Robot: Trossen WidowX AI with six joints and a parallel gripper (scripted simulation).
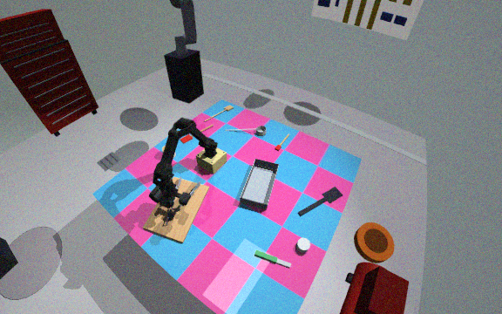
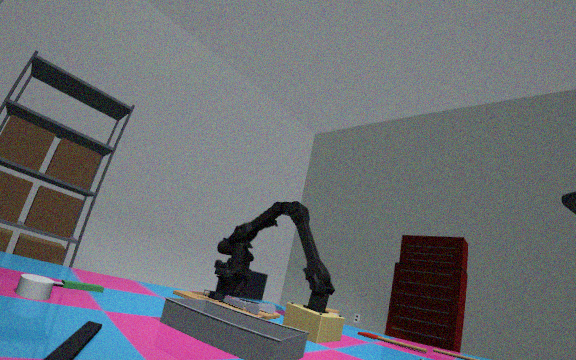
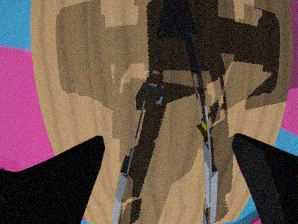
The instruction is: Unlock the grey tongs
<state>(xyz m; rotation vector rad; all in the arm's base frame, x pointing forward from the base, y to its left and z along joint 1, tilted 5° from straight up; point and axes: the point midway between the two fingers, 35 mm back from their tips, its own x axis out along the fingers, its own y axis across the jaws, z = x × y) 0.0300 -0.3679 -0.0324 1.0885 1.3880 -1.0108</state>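
The wooden board is 40 mm below my gripper tip. Also, from my gripper tip: roasting tin: 370 mm to the left, 320 mm ahead, 20 mm below; then tan cylinder: 320 mm behind, 280 mm to the left, 10 mm below; then yellow lock piece: 20 mm behind, 10 mm to the right, 10 mm below.
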